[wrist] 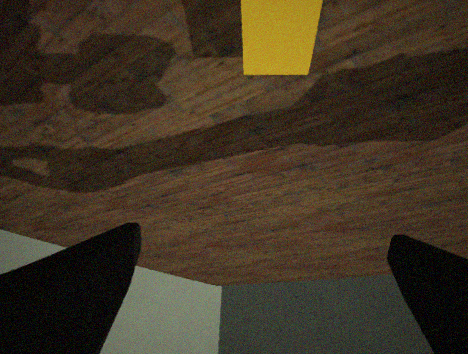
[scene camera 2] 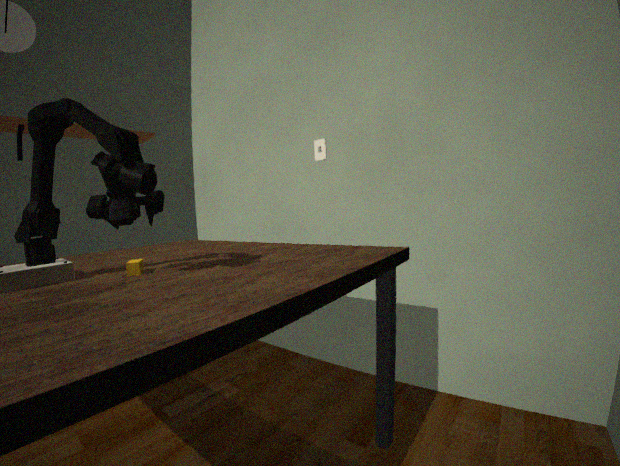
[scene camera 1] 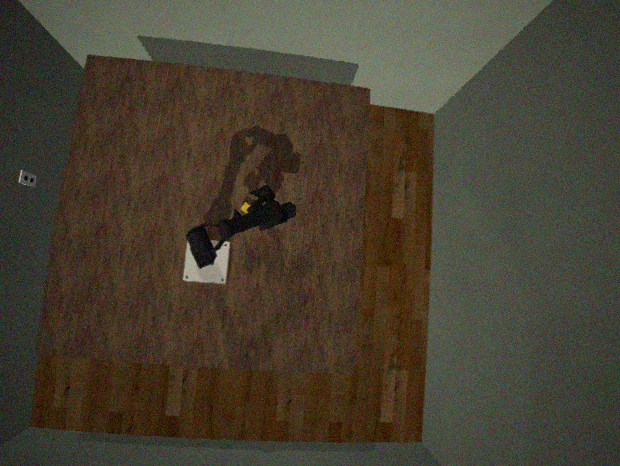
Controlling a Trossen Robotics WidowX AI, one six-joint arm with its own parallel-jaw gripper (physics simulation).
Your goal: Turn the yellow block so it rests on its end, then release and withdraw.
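The yellow block (scene camera 1: 245, 206) (scene camera 2: 134, 267) (wrist: 280, 37) sits on the table. In scene camera 2 it looks low, about as tall as it is wide, and appears to lie on a long side. In scene camera 1 the arm may cover part of it. In the wrist view it is cut off by the top edge, so its full length is hidden. My gripper (scene camera 2: 134, 224) (wrist: 266, 241) is open and empty, well above the block and apart from it. It is tilted, with its fingertips wide apart. The fingers are hard to make out in scene camera 1.
The brown wooden table (scene camera 1: 135, 150) (scene camera 2: 200, 305) carries the arm's white base plate (scene camera 1: 215, 273) (scene camera 2: 55, 275), a short way from the block. The arm arches above the table, and its dark shadow falls across the wood around the block. Walls stand beyond the table.
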